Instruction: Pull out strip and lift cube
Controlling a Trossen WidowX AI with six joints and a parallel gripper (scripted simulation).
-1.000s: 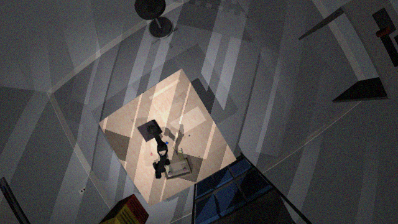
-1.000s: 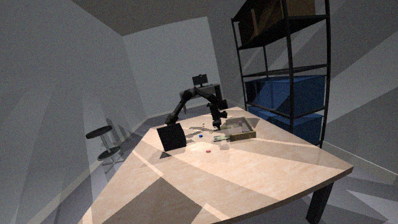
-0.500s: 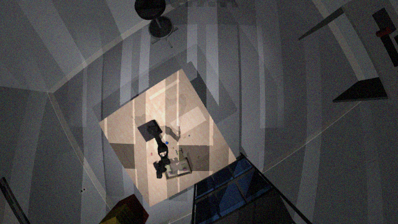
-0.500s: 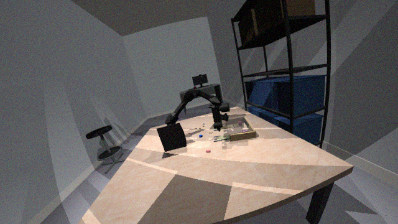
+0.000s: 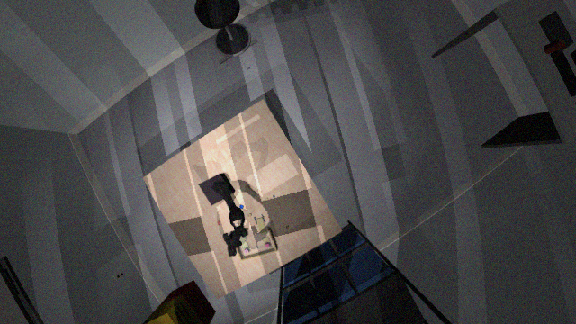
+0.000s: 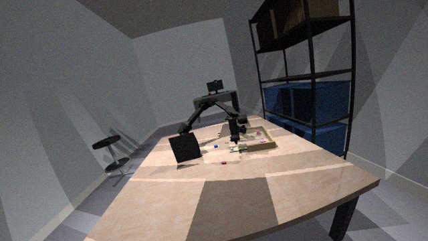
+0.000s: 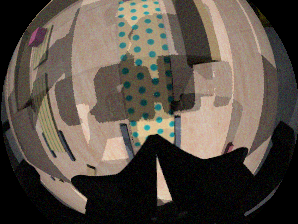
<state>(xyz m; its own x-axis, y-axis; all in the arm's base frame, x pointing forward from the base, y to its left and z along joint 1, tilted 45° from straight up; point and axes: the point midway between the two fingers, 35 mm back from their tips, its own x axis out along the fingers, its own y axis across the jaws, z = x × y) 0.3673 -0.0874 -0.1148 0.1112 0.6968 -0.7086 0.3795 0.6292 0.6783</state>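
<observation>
The blue piece lies 140 mm to the left of my gripper tip, 130 mm behind it and 30 mm below it. Round my gripper tip: pink piece (150 mm behind, 110 mm to the right, 30 mm below); pale strip (160 mm to the left, 100 mm ahead, 40 mm below).
</observation>
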